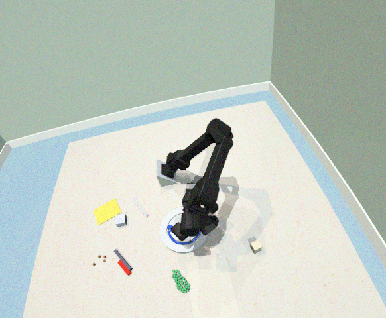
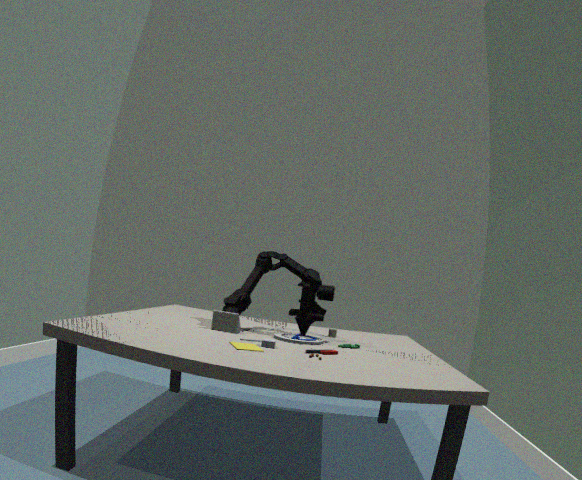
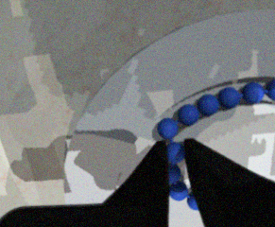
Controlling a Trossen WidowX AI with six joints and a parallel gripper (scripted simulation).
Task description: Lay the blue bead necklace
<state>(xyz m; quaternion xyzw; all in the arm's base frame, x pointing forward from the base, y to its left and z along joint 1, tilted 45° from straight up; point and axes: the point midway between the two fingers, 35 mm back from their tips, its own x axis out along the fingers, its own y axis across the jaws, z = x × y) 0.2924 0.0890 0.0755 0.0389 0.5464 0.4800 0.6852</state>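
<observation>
Now: gripper tip 50 mm to the left of the round bead board, 10 mm past it and 10 mm above it. The rest, counted from my gripper tip: grey tool: 300 mm to the right, 110 mm ahead, 10 mm below; then cream cube: 200 mm to the left, 110 mm ahead; then stick: 250 mm to the right, 140 mm behind, 10 mm below.
</observation>
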